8 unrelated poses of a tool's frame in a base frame.
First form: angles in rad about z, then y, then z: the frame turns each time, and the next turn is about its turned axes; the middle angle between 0 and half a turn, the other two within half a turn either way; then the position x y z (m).
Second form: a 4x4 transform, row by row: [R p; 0 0 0 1], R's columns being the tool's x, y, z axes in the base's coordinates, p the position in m. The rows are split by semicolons. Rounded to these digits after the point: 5 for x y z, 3 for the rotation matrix.
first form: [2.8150 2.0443 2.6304 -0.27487 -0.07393 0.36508]
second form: -0.534 0.069 -0.843 -0.27487; -0.336 0.898 0.286 -0.07393; 0.776 0.435 -0.456 0.36508; 0 0 0 1
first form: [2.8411 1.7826 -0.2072 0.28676 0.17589 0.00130]
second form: 0.257 -0.248 -0.934 0.28676; 0.136 -0.948 0.289 0.17589; -0.957 -0.201 -0.210 0.00130; 0 0 0 1
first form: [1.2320 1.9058 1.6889 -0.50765 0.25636 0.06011]
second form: -0.924 0.220 0.314 -0.50765; 0.367 0.269 0.891 0.25636; 0.111 0.938 -0.329 0.06011; 0 0 0 1
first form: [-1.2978 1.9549 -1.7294 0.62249 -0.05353 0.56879]
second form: -0.935 -0.252 0.250 0.62249; -0.323 0.314 -0.893 -0.05353; 0.146 -0.915 -0.375 0.56879; 0 0 0 1
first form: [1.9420 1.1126 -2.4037 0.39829 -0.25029 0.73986]
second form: 0.746 0.582 -0.325 0.39829; -0.061 0.546 0.836 -0.25029; 0.664 -0.603 0.442 0.73986; 0 0 0 1
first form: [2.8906 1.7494 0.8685 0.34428 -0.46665 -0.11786]
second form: -0.078 -0.292 -0.953 0.34428; -0.768 -0.592 0.244 -0.46665; -0.636 0.751 -0.178 -0.11786; 0 0 0 1
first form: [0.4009 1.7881 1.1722 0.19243 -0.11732 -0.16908]
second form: -0.437 0.031 0.899 0.19243; 0.816 0.435 0.381 -0.11732; -0.379 0.900 -0.216 -0.16908; 0 0 0 1
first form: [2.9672 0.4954 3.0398 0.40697 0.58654 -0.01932]
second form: 0.844 0.261 -0.468 0.40697; -0.252 0.964 0.082 0.58654; 0.473 0.048 0.880 -0.01932; 0 0 0 1
